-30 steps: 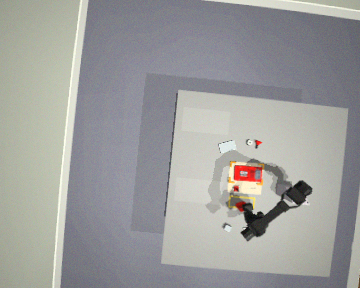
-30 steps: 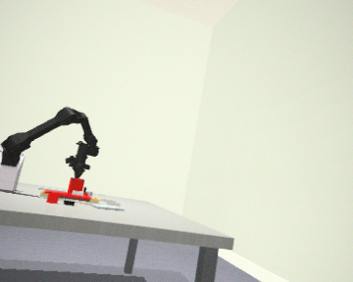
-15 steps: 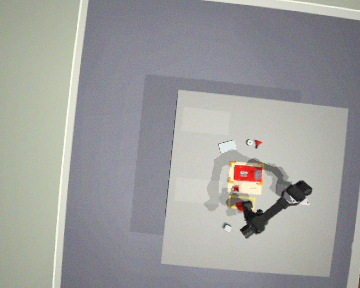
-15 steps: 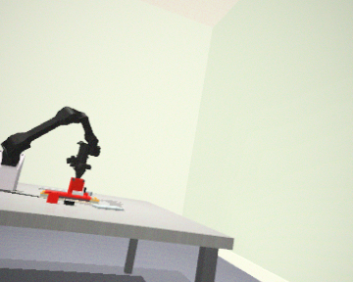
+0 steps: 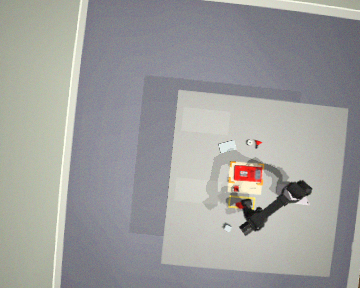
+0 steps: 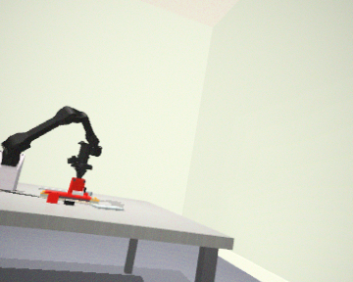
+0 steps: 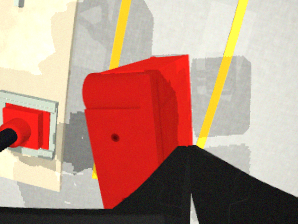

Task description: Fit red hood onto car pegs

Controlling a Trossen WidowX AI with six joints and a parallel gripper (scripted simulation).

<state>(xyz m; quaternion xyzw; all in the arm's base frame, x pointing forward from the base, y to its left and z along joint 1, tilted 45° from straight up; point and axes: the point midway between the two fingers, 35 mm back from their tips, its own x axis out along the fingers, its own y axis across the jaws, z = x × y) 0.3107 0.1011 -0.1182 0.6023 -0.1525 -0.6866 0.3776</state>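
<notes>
Right now the red hood is 3 cm below my gripper tip and 1 cm to the right of it. The rest, counted from my gripper tip: small pale cube 18 cm to the left, 7 cm below, 7 cm ahead; then pale plate 41 cm to the right, 15 cm ahead, 7 cm below; then thin bar 16 cm to the left, 13 cm behind, 7 cm below.
</notes>
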